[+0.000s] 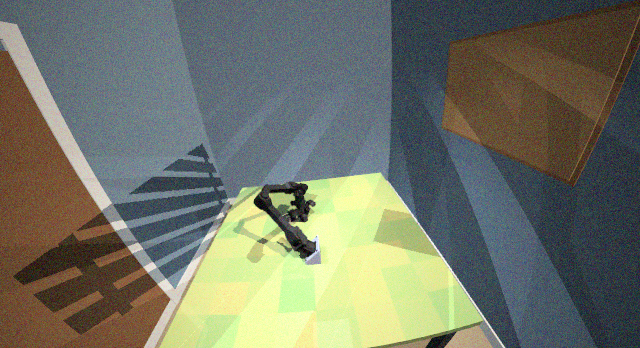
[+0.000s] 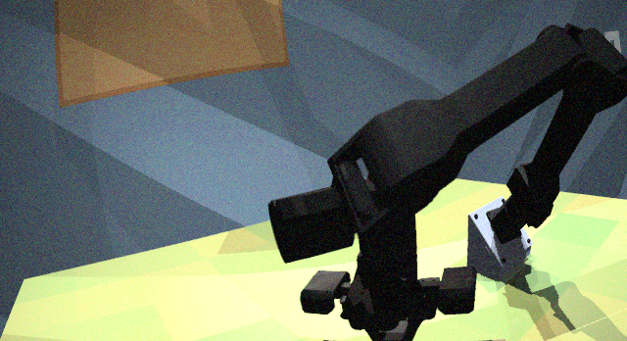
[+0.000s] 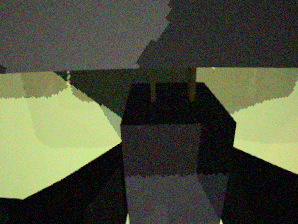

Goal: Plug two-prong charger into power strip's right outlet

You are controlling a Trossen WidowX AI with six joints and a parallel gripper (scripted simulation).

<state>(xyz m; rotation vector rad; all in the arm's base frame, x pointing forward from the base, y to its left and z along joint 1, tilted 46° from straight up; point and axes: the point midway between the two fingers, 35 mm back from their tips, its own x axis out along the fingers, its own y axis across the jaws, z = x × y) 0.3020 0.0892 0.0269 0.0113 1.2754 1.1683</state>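
The two-prong charger is 1 cm to the left of my gripper tip, 1 cm ahead of it and 1 cm above it.
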